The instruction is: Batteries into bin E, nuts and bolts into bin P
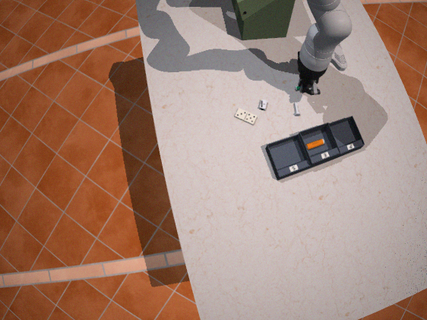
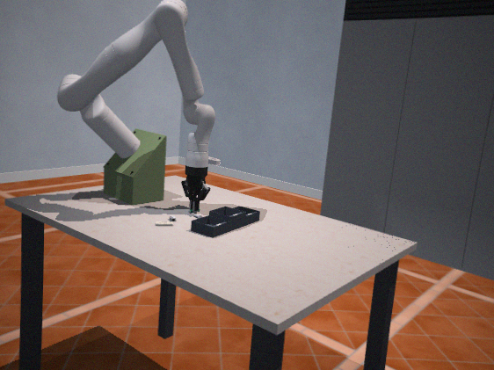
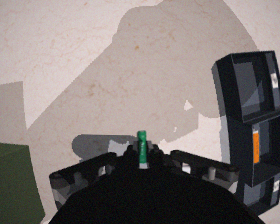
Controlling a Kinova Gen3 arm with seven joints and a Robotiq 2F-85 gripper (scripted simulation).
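Now: hand 17 cm short of the bin tray. Round my hand: green battery 2 cm below; metal nut 12 cm to the right, 4 cm ahead, 1 cm below; bolt 7 cm ahead, 3 cm to the right, 2 cm below.
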